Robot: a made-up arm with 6 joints.
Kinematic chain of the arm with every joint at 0, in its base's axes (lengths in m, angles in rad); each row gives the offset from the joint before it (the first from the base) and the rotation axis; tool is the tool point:
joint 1: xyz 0 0 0.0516 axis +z
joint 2: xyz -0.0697 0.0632 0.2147 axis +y
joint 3: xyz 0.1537 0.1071 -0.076 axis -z
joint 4: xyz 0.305 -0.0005 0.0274 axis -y
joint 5: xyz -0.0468 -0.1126 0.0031 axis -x
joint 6: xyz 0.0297 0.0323 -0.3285 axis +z
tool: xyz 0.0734 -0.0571 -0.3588
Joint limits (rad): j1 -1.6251..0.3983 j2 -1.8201..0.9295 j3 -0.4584..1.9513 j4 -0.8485..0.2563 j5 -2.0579..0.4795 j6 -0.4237..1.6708
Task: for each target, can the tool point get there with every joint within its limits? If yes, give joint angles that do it. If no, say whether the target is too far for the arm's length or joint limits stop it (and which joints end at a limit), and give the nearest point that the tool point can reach.
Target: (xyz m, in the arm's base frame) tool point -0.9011 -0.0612 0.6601
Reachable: no: joint limits stop it (at a limit: joint 2, joint 4, joint 5, joint 6) | nearest point -0.6751 -0.0458 0.6215 | short by 0.230 m
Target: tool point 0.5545 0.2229 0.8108
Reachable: yes | joints -0.5435 -1.4374 0.5862 -0.5282 -0.9734 1.2184
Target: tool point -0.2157 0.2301 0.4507
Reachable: no: joint limits stop it (at a limit: joint 3, joint 4, joint 5, joint 6) | nearest point -0.3936 0.4199 0.6500 | short by 0.328 m
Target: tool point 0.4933 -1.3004 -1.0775
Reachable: no: too far | nearest point 0.2492 -0.6465 -0.4366 | short by 0.948 m
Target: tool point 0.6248 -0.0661 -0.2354
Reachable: yes | joints -1.2614 0.3940 0.3801 -0.6257 -0.9561 1.3448
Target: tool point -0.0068 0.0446 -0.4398
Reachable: yes | joints -0.5262 0.0159 1.3000 -0.3928 0.0130 0.1707
